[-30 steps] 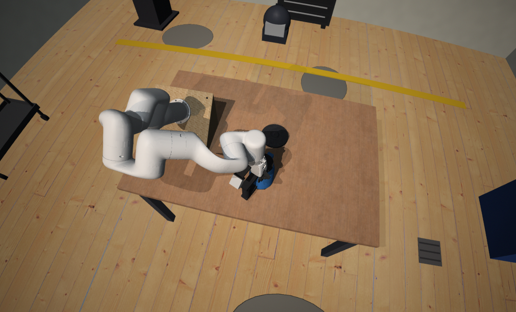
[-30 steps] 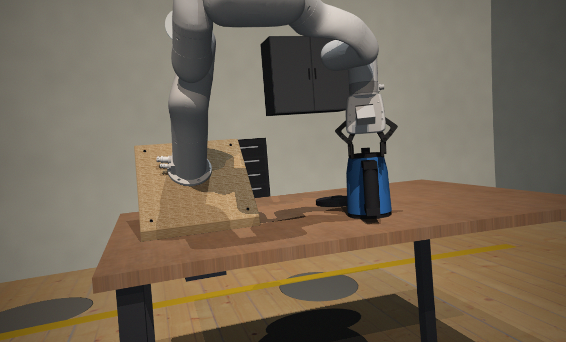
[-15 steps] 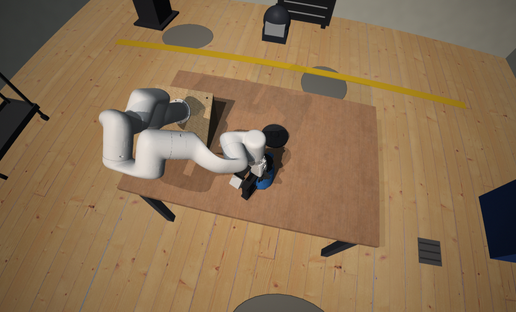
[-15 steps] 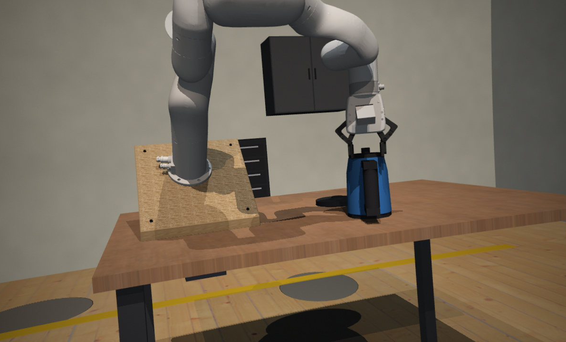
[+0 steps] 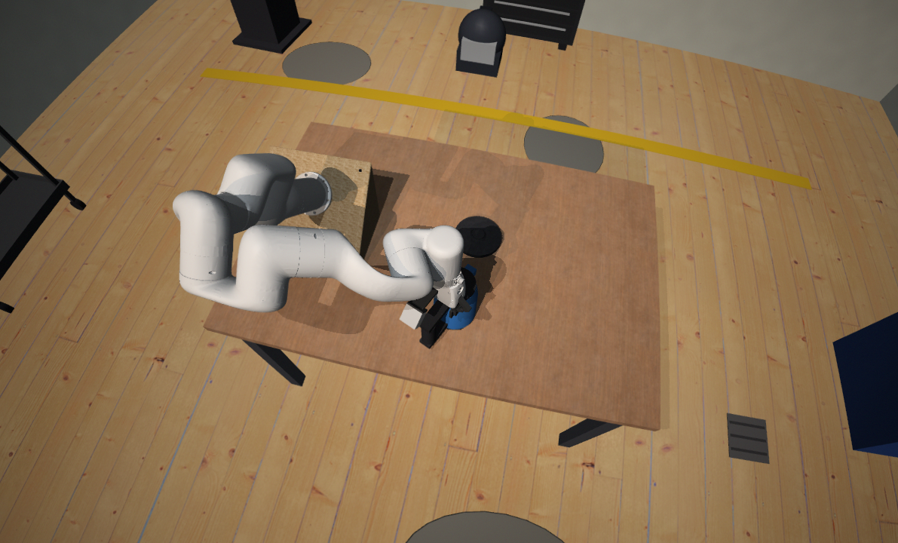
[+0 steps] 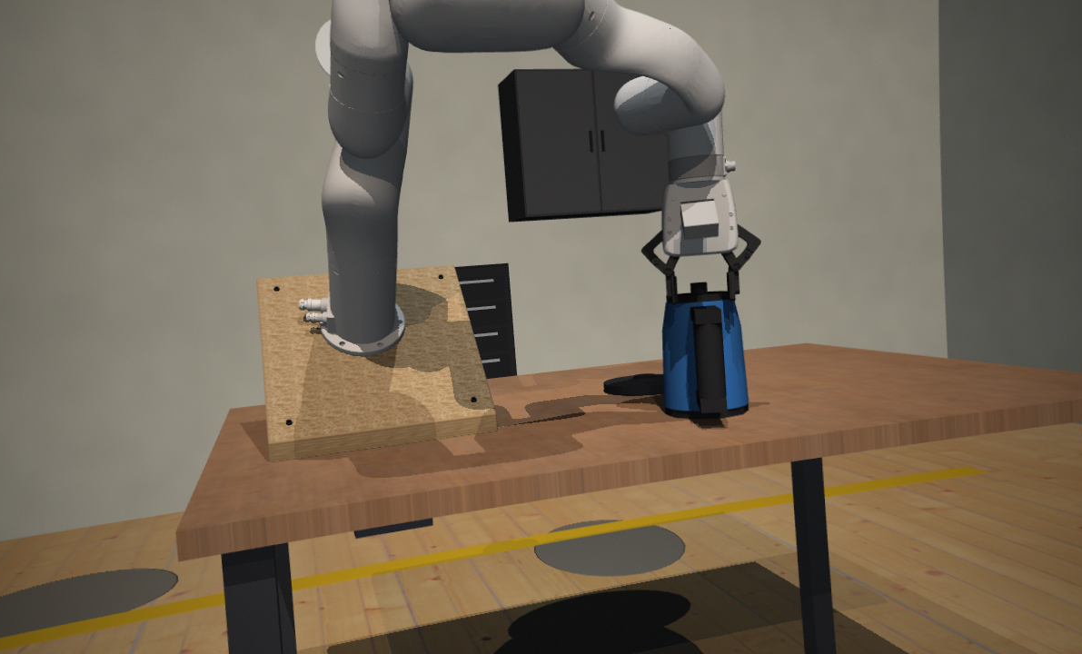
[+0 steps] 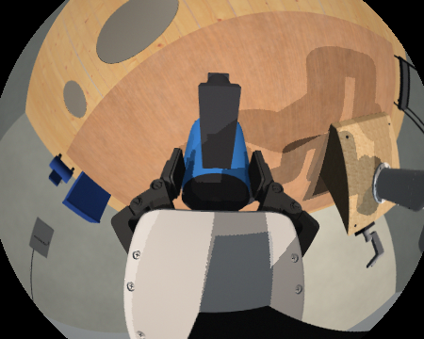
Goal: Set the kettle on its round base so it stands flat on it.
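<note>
My hand is 90 mm above the blue kettle, 30 mm to the right of it and 10 mm short of it. Round my hand: round black base 330 mm to the left, 170 mm below, 10 mm ahead.
</note>
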